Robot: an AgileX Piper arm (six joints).
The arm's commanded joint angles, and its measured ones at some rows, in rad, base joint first. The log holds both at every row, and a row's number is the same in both.
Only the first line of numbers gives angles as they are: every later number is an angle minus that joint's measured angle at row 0.
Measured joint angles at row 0:
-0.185 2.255 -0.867 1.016 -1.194 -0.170
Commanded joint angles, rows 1 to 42:
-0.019 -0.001 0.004 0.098 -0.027 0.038
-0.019 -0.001 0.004 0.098 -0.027 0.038
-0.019 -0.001 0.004 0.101 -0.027 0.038
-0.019 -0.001 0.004 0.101 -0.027 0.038
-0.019 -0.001 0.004 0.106 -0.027 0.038
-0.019 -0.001 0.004 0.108 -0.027 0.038
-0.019 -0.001 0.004 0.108 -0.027 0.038
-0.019 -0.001 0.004 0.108 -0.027 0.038
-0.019 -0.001 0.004 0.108 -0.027 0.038
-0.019 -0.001 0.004 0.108 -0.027 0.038
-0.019 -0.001 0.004 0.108 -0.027 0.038
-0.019 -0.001 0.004 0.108 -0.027 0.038
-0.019 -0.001 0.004 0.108 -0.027 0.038
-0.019 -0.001 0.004 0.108 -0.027 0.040
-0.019 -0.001 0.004 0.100 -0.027 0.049
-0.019 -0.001 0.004 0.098 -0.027 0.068
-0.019 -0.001 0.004 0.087 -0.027 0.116
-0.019 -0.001 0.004 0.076 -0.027 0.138
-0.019 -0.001 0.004 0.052 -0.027 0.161
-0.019 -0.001 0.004 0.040 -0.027 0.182
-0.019 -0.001 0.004 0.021 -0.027 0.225
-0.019 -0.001 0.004 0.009 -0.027 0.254
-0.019 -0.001 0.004 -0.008 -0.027 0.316
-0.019 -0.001 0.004 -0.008 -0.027 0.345
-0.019 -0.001 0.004 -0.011 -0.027 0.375
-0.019 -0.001 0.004 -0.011 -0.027 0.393
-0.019 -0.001 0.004 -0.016 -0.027 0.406
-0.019 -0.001 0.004 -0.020 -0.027 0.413
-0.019 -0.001 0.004 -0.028 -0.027 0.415
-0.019 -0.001 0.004 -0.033 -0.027 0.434
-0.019 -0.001 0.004 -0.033 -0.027 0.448
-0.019 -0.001 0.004 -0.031 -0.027 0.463
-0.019 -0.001 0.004 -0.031 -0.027 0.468
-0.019 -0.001 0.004 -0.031 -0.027 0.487
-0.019 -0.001 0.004 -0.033 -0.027 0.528
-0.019 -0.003 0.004 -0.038 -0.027 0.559
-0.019 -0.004 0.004 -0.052 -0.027 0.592
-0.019 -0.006 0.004 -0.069 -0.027 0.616
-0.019 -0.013 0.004 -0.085 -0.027 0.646
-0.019 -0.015 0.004 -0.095 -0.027 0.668
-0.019 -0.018 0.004 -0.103 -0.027 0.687
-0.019 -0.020 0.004 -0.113 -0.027 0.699
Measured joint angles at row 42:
-0.015 0.000 0.000 -0.057 0.001 0.624
